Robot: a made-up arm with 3 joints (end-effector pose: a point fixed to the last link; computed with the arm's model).
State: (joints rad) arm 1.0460 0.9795 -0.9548
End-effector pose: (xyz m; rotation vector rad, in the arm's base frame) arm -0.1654 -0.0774 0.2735 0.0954 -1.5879 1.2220
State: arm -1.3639 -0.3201 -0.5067
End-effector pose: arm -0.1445 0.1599 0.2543 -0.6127 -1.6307 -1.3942
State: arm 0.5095 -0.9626 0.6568
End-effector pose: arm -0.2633 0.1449 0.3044 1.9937 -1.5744 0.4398
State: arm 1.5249 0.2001 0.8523
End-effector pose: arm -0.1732 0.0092 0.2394 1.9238 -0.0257 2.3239
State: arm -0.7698 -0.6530 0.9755
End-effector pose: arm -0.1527 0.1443 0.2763 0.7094 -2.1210 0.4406
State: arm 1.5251 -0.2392 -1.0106
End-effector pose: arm -0.2608 -0.0186 0.2556 1.0070 -0.9056 0.5771
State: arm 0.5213 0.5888 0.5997
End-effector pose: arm -0.2159 -0.0282 0.2543 0.9281 -0.6726 1.6567
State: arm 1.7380 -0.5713 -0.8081
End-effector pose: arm -0.2727 -0.0240 0.2796 1.3415 -0.5327 0.6040
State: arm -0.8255 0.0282 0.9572
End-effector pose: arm -0.2191 0.1070 0.2397 0.6086 -1.4494 0.5761
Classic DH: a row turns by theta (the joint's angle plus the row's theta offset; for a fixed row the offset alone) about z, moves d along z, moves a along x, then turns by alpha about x. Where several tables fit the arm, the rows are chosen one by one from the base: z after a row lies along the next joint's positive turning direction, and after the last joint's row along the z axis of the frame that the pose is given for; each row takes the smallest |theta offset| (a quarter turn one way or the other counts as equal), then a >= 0, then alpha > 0; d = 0 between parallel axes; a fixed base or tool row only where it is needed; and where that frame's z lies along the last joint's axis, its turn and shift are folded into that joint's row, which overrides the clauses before.
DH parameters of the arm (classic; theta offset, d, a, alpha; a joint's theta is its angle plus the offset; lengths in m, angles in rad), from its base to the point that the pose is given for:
base (fixed): -0.3407 0 -0.2005 0
joint 1: -1.4074 0.3611 0.0172 1.3598
joint 2: -0.188 0.0733 -0.0193 -1.3508
joint 3: 0.8463 -0.1429 0.0137 1.3927
tool (fixed): 1.4958 0.0312 0 0

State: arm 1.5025 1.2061 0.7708
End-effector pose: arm -0.0687 -0.0048 0.3089 0.6026 0.2065 2.9421
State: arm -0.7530 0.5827 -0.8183
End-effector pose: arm -0.3017 0.1063 0.2476 -0.7959 -1.1571 -0.4754
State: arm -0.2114 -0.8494 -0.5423
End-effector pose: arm -0.2262 0.1919 0.3034 0.6715 -1.5993 -1.0019
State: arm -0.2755 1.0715 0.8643
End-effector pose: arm -0.2801 -0.0262 0.2927 0.5210 -0.3118 1.2206
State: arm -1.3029 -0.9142 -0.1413
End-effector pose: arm -0.0956 0.1470 0.3029 -0.1730 -2.2498 -1.3137
